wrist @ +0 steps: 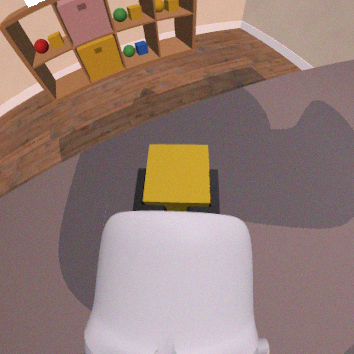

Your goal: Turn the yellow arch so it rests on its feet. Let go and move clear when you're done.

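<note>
The yellow arch (177, 174) is between the two black fingers of my gripper (177, 192), in the middle of the wrist view. A flat, nearly square yellow face of it shows, and a narrow yellow part shows below that face, next to the white gripper body. The gripper is shut on the arch, with a dark finger at its left and right sides. The arch's feet and opening are not plainly visible, and the gap between the arch and the table cannot be judged.
The round grey-brown table (300, 255) lies beneath, with broad dark shadows across it. Its curved edge runs from left to upper right. Beyond it are a wooden floor (115, 115) and a wooden shelf unit (111, 32) with bins, balls and blocks.
</note>
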